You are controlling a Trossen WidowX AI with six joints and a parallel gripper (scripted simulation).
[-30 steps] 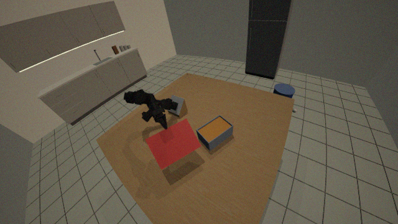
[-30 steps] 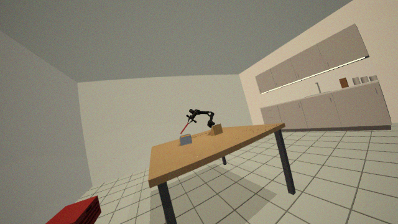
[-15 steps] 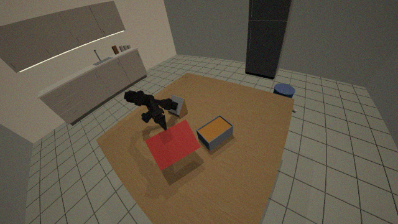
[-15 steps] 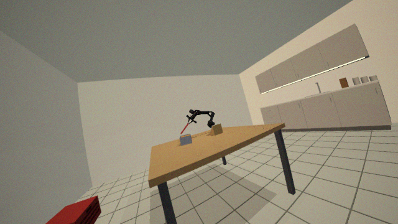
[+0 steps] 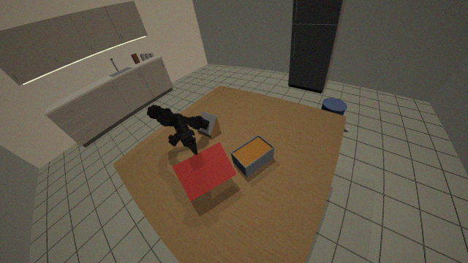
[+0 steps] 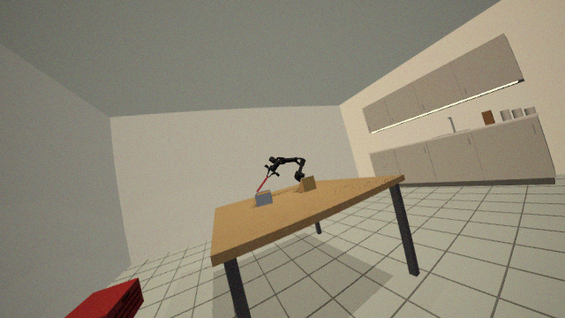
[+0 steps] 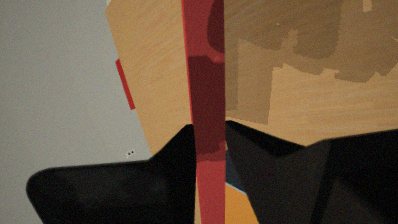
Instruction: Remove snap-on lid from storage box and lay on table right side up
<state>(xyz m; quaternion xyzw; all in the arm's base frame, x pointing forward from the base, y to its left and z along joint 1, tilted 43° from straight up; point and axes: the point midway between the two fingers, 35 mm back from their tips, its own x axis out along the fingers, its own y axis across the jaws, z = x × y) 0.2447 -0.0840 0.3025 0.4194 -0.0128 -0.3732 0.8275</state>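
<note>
The lid is 6 cm ahead of my gripper tip, 5 cm below it and 2 cm to the right of it. Also, from my gripper tip: storage box: 23 cm to the left, 16 cm below, 15 cm ahead.
</note>
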